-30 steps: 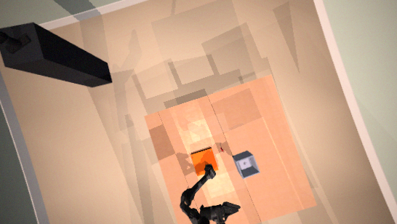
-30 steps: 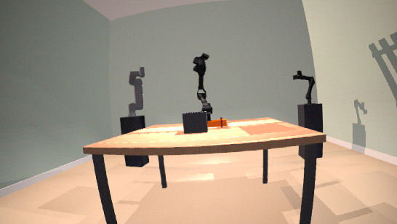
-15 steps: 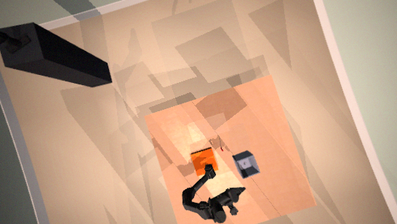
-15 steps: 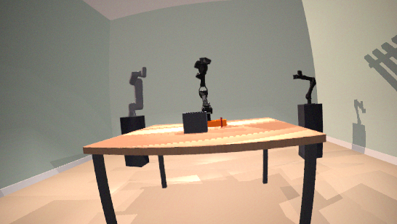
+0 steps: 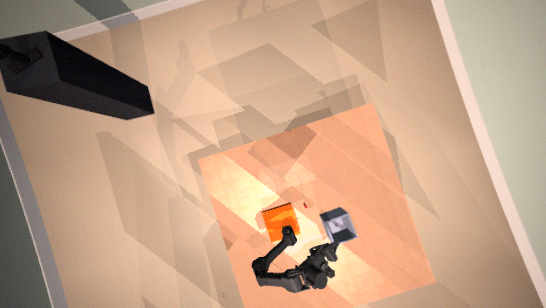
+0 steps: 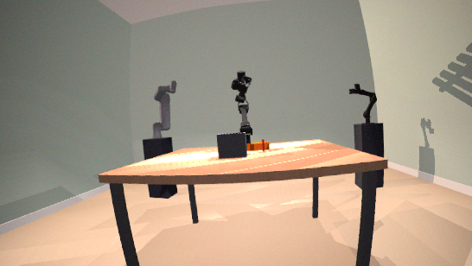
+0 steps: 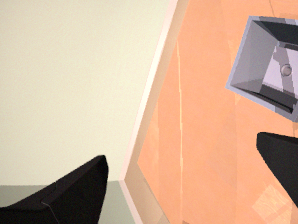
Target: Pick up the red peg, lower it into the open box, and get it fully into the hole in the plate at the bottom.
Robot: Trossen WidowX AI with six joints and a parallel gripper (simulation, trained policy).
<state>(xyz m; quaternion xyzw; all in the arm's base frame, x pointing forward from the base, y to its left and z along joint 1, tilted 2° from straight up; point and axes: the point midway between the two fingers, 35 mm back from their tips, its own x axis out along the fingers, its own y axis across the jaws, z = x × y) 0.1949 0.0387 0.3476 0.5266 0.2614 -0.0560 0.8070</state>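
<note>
My gripper tip is now 5 cm past the red peg, 9 cm to the right of it and 35 cm above it.
</note>
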